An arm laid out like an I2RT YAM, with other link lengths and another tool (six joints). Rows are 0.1 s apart.
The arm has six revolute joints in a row. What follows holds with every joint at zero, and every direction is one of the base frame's.
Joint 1 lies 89.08 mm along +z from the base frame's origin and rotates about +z.
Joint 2 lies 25.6 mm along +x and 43.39 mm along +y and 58.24 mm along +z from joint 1 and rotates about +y.
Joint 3 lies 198 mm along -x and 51.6 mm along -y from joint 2 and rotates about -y.
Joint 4 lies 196 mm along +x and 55.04 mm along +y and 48 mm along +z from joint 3 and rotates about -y.
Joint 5 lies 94.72 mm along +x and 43.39 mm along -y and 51.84 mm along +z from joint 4 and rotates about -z.
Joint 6 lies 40.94 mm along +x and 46.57 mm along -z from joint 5 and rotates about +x.
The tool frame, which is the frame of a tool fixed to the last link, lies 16 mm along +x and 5 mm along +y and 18 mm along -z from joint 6; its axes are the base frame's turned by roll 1.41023, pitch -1.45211 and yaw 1.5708 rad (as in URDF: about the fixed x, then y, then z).
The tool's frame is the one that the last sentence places.
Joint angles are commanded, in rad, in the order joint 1, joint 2, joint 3, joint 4, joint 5, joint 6. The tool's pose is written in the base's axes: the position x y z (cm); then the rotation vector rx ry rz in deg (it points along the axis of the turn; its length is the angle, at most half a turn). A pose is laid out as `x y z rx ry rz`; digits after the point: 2 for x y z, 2 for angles.
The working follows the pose.
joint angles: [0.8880, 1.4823, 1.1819, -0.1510, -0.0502, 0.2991]
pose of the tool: 20.24 27.48 25.71 -128.17 -42.57 -74.17
Where each joint sits with the arm in this pose, in the base's axes (m; each line is computed from the numbers above, not from the rounded line before):
joint 1: 0.0000 0.0000 0.0891
joint 2: -0.0175 0.0472 0.1473
joint 3: 0.0115 0.0011 0.3445
joint 4: 0.0959 0.1921 0.3324
joint 5: 0.1976 0.2484 0.3377
joint 6: 0.2064 0.2625 0.2780
the tool: 0.2024 0.2748 0.2571

